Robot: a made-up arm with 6 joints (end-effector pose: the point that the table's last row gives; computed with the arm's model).
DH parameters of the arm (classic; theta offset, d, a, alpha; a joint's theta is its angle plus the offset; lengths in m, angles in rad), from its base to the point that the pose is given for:
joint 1: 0 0.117 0 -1.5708
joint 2: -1.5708 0 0.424 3.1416
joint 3: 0 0 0 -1.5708
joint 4: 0 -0.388 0 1.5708
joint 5: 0 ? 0 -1.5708
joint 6: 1.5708 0 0 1.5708
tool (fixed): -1.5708 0 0 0
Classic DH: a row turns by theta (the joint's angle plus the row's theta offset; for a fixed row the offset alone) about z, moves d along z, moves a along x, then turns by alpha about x.
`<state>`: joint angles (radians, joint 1 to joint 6).
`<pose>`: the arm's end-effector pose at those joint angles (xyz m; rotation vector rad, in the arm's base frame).
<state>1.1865 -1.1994 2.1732 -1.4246 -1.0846 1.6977</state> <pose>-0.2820 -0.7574 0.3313 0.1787 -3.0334 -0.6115</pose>
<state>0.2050 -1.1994 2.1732 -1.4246 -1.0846 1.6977</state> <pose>-0.7864 -0.1866 0.3313 1.2312 2.6712 0.5518</pose>
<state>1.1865 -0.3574 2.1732 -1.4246 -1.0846 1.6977</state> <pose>-0.1208 -0.3590 0.8624 0.0405 -2.7093 0.5108</pose>
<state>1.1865 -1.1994 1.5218 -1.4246 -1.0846 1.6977</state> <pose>-0.2365 -0.6451 0.5692 0.0708 -2.8172 0.2764</pose>
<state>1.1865 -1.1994 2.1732 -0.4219 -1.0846 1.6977</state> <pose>-0.1641 -0.7829 0.2438 0.1884 -1.9938 -0.9063</pose>
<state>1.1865 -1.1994 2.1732 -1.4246 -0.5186 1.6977</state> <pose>-0.2820 -0.7574 0.3313 1.0472 -2.8988 -0.6069</pose>
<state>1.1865 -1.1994 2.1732 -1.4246 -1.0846 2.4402</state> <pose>-0.2820 -0.7574 0.3313 0.1412 -2.5737 -1.6503</pose>
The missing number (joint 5, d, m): 0.155
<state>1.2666 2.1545 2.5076 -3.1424 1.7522 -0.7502</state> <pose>0.0671 0.7313 0.0176 2.0740 0.6729 -1.8874</pose>
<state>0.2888 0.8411 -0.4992 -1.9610 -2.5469 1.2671</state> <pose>0.2374 0.1320 -0.0108 1.8615 0.6756 2.0636</pose>
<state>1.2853 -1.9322 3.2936 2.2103 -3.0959 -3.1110</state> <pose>-0.1163 -0.0677 -0.3098 0.6282 -1.7031 -0.1040</pose>
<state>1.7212 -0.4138 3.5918 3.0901 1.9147 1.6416</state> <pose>-0.0907 -0.4349 0.2050 -1.9245 0.4627 -1.8956</pose>
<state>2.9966 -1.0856 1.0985 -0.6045 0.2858 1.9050</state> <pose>0.5393 0.0501 0.6827 1.6270 -0.4781 0.6443</pose>
